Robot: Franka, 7 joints.
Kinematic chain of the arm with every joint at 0, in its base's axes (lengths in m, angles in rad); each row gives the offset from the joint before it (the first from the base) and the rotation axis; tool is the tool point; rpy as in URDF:
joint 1: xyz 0 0 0.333 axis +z
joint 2: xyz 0 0 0 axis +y
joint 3: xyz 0 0 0.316 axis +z
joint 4: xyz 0.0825 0 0 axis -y
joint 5: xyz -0.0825 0 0.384 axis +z
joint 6: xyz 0 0 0 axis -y
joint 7: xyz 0.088 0 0 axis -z
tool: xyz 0 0 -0.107 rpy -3.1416 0 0
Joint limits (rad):
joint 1: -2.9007..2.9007
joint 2: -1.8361..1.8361
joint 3: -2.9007..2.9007
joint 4: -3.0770..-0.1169
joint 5: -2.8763..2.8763
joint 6: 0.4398..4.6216
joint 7: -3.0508..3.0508
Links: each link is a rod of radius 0.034 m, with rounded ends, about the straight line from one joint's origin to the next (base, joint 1, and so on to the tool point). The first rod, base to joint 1, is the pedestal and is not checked.
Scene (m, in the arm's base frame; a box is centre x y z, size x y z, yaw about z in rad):
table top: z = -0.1
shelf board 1: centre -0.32 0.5 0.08 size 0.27 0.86 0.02 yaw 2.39
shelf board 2: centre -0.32 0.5 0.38 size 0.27 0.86 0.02 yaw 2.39
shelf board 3: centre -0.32 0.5 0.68 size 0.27 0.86 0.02 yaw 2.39
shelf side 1: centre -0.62 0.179 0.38 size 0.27 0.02 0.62 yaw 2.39
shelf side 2: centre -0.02 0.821 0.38 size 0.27 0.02 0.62 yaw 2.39
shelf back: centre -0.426 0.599 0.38 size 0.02 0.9 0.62 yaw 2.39
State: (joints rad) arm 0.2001 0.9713 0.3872 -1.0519 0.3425 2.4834 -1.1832
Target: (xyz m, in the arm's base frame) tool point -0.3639 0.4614 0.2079
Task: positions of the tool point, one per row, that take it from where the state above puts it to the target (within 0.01 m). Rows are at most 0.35 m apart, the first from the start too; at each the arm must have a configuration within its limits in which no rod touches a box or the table.
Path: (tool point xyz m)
1: 0.7699 0.0510 0.1828
2: 0.6601 -0.2347 0.0698
3: 0.4288 -0.4429 -0.0063
4: 0.1337 -0.5182 -0.0402
5: -0.1450 -0.4468 -0.0331
6: -0.3328 -0.2620 0.0080
7: -0.3874 -0.0324 0.0714
8: -0.3129 0.1637 0.1428
9: -0.1558 0.2669 0.2079
10: -0.2336 0.3329 0.2047
11: -0.3036 0.3985 0.2052
12: -0.3639 0.4614 0.2079

